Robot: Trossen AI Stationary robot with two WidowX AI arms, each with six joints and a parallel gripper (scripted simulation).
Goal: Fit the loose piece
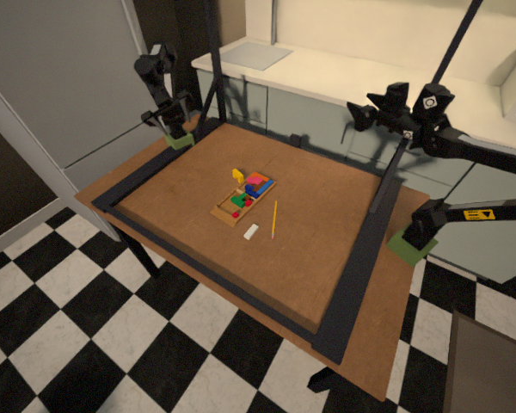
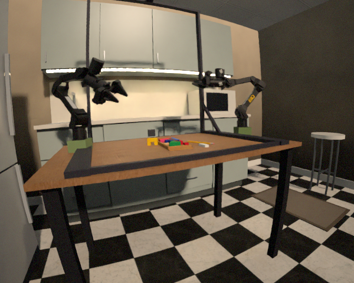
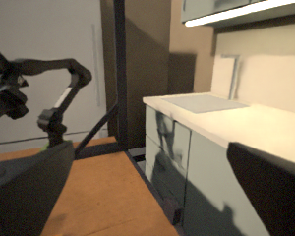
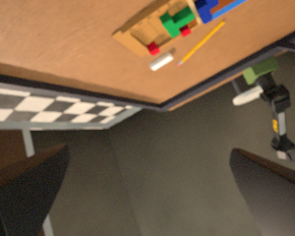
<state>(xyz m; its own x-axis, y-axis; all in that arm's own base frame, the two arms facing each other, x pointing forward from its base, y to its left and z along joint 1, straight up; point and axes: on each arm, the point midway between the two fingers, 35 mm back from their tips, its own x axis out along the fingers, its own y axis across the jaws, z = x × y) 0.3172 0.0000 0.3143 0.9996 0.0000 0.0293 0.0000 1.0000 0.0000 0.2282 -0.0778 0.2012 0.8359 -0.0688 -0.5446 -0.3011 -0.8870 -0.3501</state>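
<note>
Now: the yellow piece 100 mm behind my right hand, 190 mm to the left of it and 240 mm below it. Round my right hand: yellow pencil: 420 mm to the left, 260 mm below; then green piece: 270 mm to the left, 250 mm below; then white eraser: 100 mm ahead, 390 mm to the left, 250 mm below.
</note>
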